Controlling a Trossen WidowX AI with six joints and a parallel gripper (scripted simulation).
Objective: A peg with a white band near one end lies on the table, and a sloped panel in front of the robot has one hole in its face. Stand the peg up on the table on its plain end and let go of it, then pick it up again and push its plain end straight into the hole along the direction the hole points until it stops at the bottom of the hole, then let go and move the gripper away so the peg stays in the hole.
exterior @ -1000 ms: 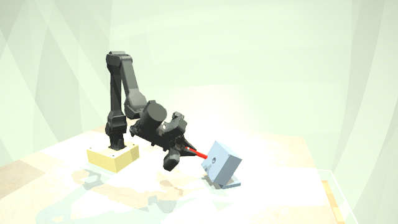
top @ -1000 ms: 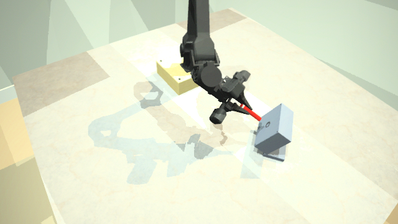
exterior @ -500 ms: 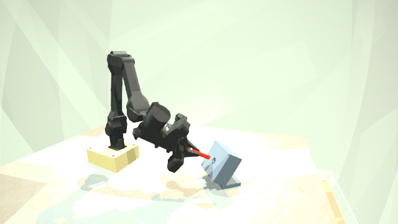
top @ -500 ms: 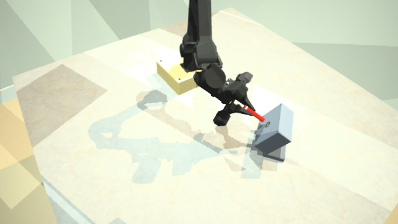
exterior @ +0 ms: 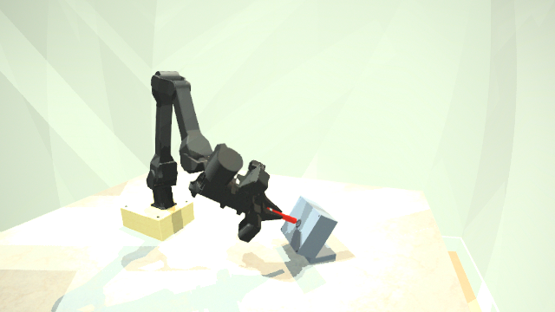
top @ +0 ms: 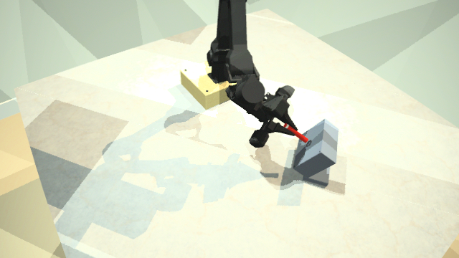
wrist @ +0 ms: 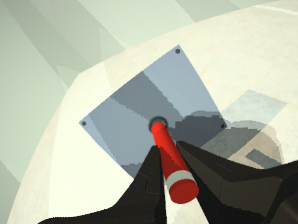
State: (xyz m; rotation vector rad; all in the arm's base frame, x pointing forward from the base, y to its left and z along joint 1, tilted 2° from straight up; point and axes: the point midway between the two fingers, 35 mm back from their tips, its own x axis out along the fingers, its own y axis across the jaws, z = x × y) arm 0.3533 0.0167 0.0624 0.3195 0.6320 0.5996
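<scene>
My gripper tip is now 5 cm to the right of the grey-blue sloped panel, 5 cm short of it and 4 cm above it. From my gripper tip the other things lie so: red peg (1 cm to the right, 1 cm behind, 1 cm above); thin flat foot (11 cm below, 7 cm ahead, 6 cm to the left).
</scene>
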